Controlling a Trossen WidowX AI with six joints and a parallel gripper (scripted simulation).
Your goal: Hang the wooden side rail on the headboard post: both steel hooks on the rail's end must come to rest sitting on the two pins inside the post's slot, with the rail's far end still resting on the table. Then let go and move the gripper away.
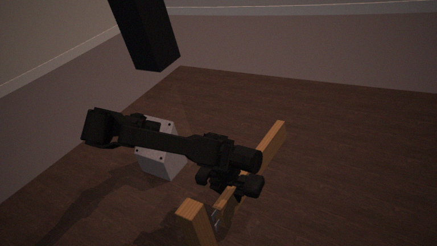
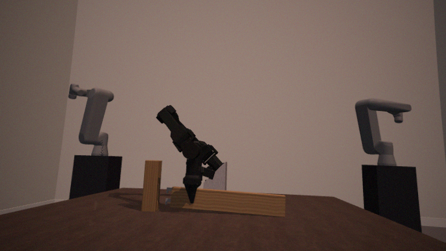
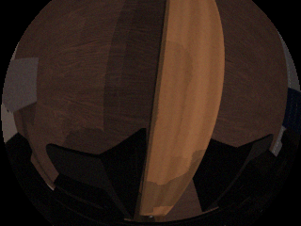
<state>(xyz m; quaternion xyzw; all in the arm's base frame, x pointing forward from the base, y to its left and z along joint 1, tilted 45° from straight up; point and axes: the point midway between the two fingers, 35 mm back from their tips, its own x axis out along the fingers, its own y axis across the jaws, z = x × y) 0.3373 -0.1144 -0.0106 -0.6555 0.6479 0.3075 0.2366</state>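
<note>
My gripper tip is now 150 mm to the left of the headboard post and 50 mm below it.
</note>
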